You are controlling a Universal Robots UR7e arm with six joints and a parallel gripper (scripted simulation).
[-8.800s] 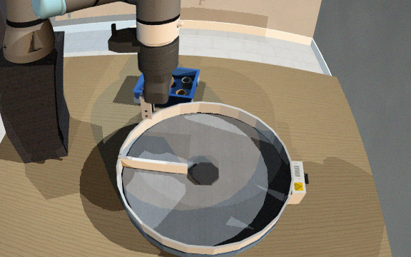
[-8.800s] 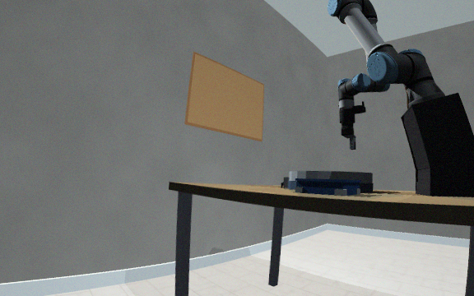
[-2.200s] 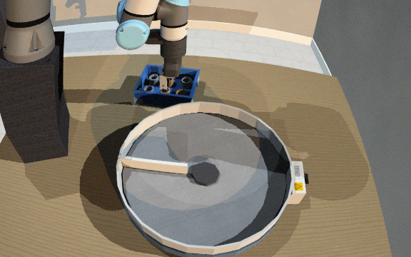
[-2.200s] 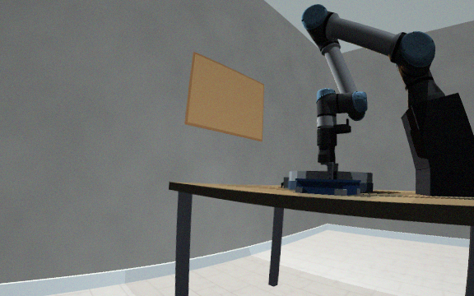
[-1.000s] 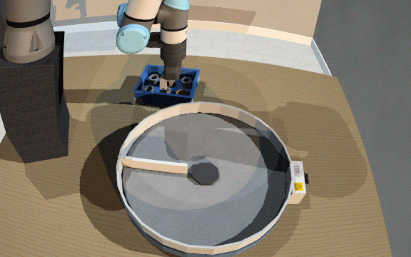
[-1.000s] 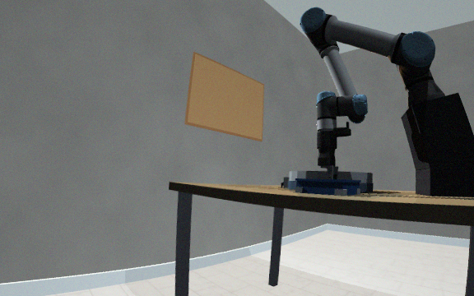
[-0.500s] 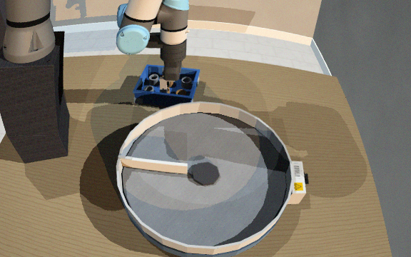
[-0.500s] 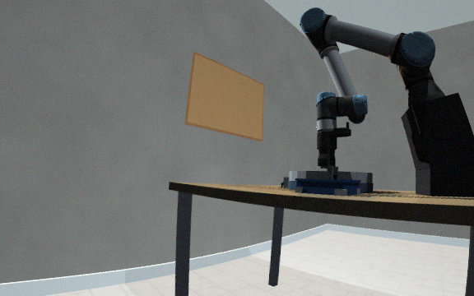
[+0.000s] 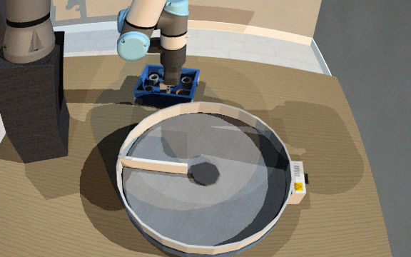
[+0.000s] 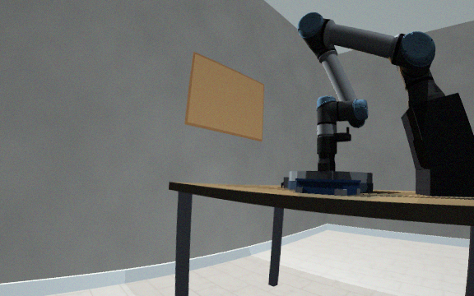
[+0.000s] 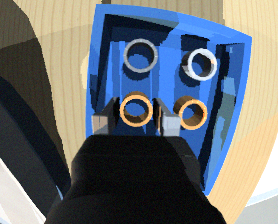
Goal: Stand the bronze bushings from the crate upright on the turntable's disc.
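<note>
Right now the blue crate is 10 mm ahead of my hand, 30 mm to the left of it and 10 mm below it. Also, from my hand: grey turntable disc 110 mm ahead, 320 mm to the right, 20 mm above.
</note>
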